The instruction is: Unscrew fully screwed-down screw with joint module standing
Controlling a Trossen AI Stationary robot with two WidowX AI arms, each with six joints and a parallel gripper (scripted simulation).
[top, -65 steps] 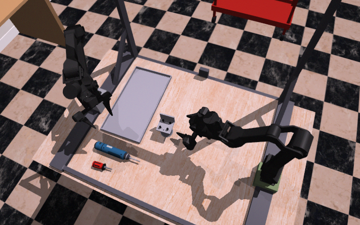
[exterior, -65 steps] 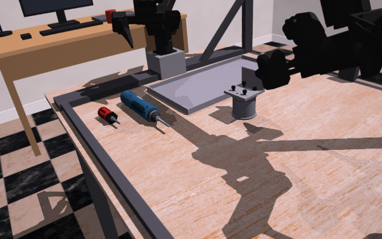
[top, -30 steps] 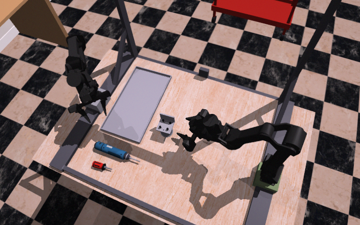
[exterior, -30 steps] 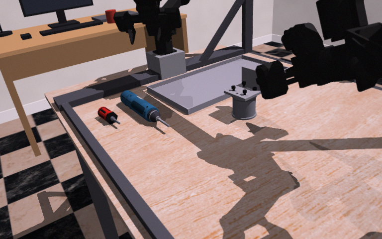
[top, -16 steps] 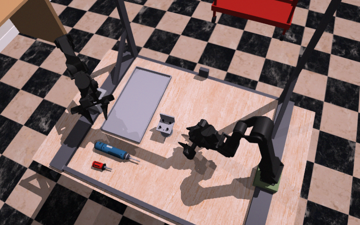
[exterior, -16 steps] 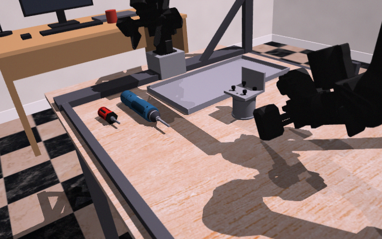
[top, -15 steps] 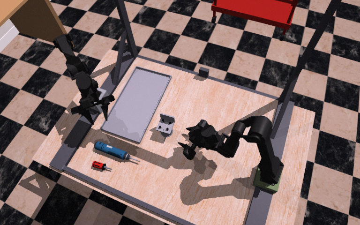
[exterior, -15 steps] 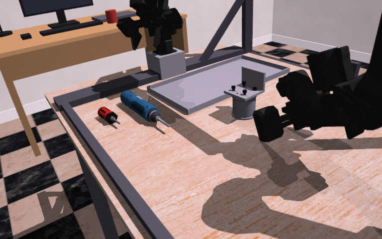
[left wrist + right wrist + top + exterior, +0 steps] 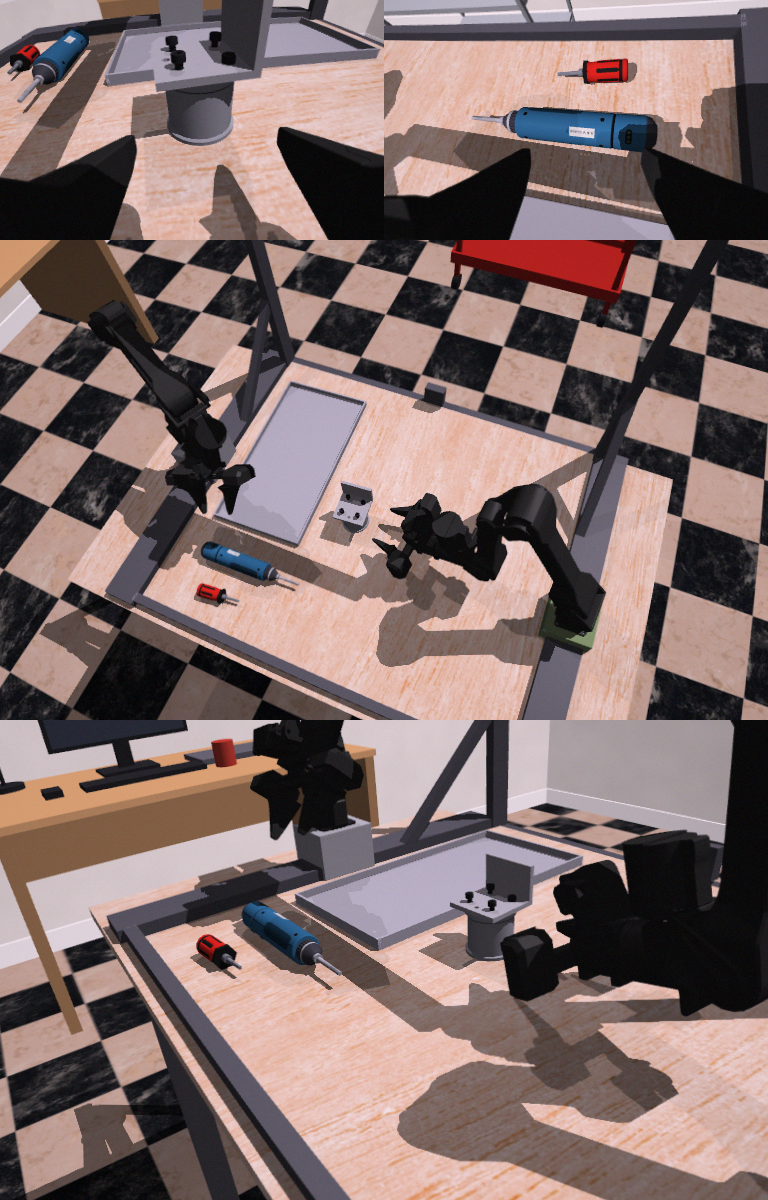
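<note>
Right now the screw is 2 cm behind my left hand, 9 cm to the right of it and 1 cm above it. From my left hand the other things lie so: joint module: 10 cm to the right, 3 cm below; then grey bracket: 10 cm to the right, 2 cm above; then bit: 19 cm ahead, 16 cm to the right, 4 cm below.
</note>
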